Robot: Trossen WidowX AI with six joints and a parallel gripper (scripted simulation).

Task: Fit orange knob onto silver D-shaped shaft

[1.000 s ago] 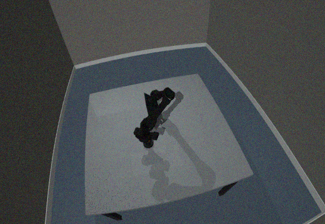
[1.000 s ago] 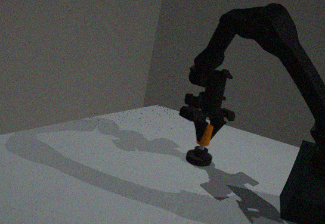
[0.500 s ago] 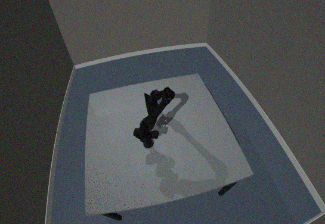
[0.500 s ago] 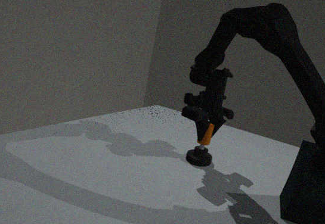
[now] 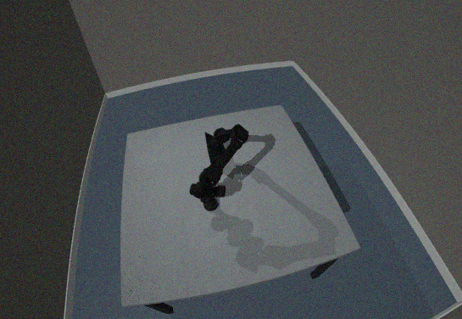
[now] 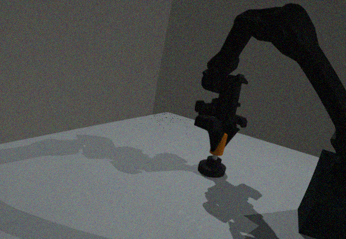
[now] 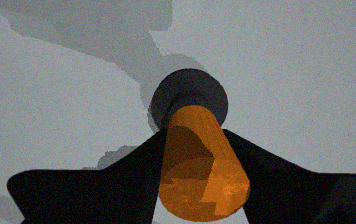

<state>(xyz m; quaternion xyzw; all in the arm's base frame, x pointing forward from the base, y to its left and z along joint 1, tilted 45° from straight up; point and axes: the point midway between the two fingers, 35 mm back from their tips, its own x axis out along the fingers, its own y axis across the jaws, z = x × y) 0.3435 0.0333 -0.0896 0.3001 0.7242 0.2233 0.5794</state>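
Now: the orange knob 3 cm above my gripper tip. The rest, counted from my gripper tip: round dark pedestal 4 cm below.
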